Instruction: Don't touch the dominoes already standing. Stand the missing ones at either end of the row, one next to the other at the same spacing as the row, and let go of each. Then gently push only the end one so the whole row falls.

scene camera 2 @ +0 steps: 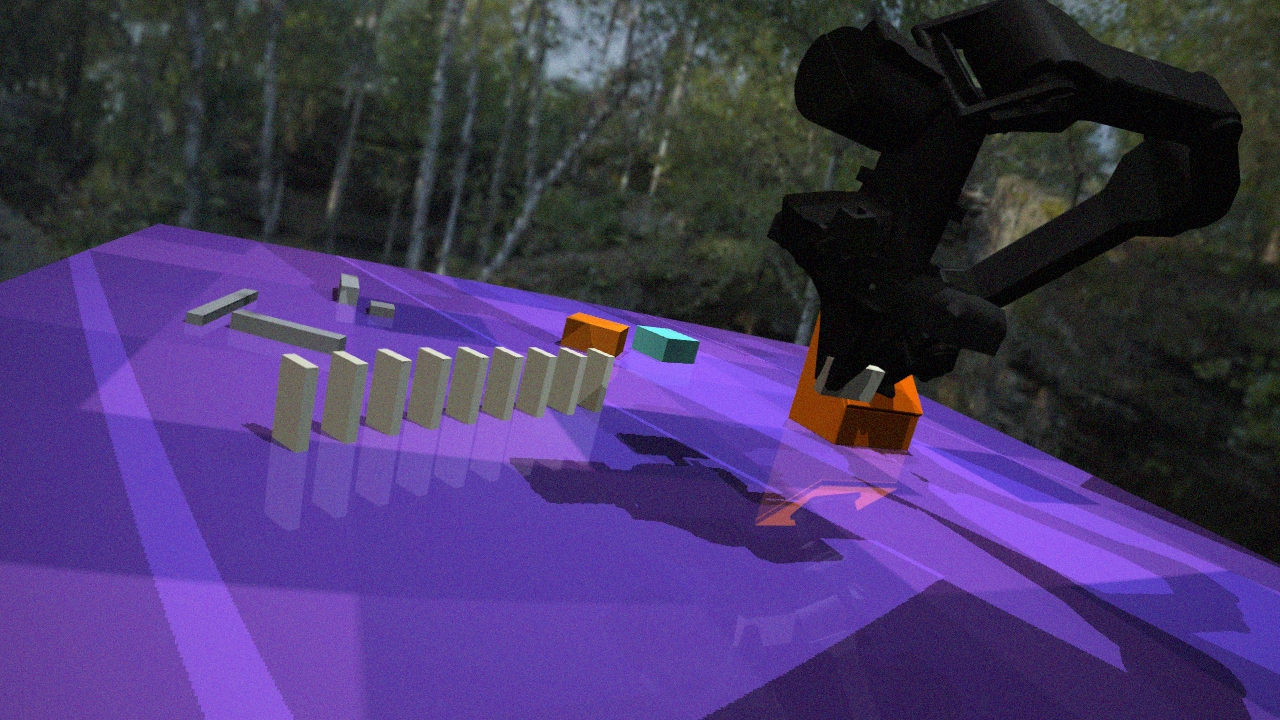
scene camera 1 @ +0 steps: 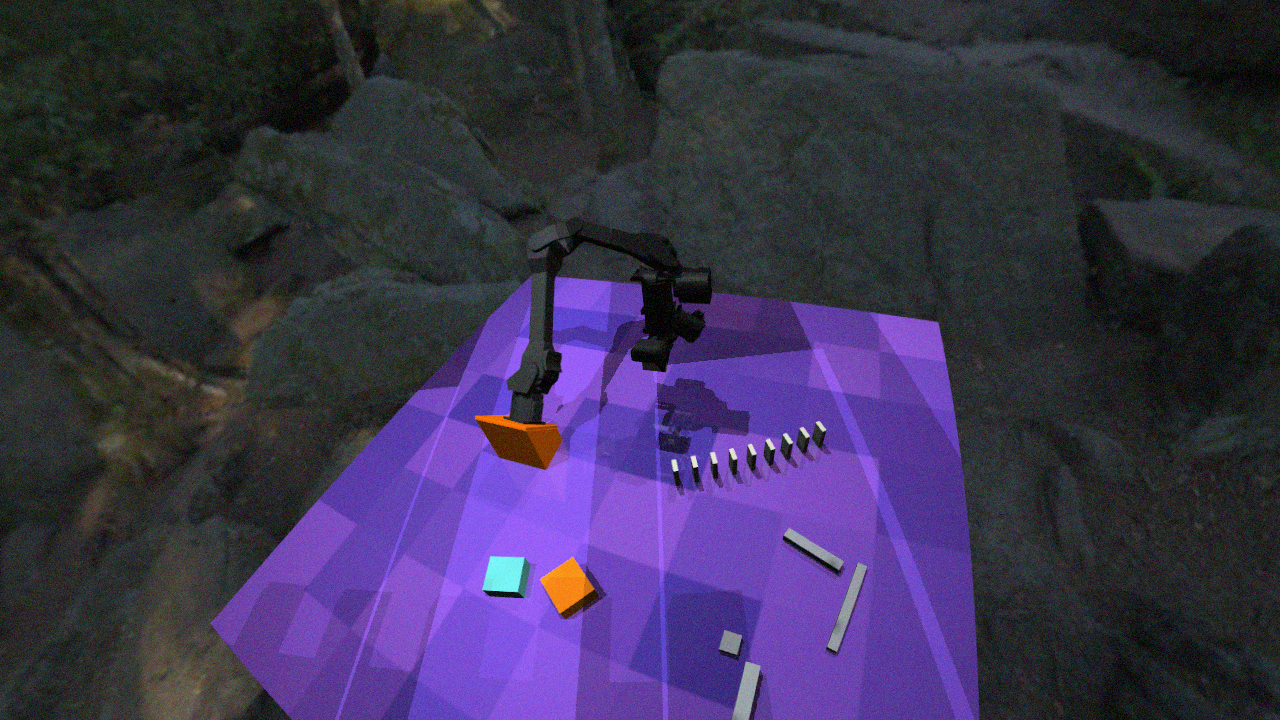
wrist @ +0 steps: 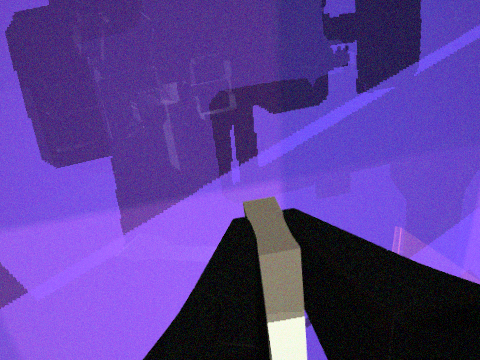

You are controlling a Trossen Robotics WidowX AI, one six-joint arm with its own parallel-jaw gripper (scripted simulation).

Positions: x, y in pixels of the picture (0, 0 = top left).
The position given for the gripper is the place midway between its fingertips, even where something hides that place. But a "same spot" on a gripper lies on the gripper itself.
gripper: scene camera 2; scene camera 1 663, 368; wrist
orange block: scene camera 2 581, 331; scene camera 1 569, 588; not seen in the wrist view (out of frame)
cyan block: scene camera 2; scene camera 1; not seen in the wrist view (out of frame)
same spot on gripper: [wrist: 355, 293] = [scene camera 2: 832, 325]
same spot on cyan block: [scene camera 2: 665, 345] = [scene camera 1: 526, 560]
